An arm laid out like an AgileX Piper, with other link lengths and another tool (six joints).
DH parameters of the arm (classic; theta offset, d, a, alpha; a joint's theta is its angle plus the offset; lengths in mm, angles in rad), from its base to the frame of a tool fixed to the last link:
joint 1: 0 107.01 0 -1.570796
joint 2: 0.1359 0 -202.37 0
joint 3: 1.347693 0 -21.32 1.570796
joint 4: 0 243.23 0 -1.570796
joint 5: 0 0 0 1.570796
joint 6: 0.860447 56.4 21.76 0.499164
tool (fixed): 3.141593 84.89 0 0
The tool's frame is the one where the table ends.
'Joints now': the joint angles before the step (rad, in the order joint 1, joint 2, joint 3, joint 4, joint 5, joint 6). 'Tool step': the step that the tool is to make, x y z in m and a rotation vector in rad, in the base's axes. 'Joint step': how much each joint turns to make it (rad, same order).
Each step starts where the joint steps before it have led.
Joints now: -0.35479, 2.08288, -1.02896, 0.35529, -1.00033, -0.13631
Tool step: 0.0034, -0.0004, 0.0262, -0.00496, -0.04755, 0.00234
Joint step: 0.00004, -0.07517, -0.00020, 0.00525, 0.03102, 0.00002
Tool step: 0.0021, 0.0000, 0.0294, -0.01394, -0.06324, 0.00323
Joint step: 0.00000, -0.07799, 0.00049, 0.00095, 0.01560, 0.00431
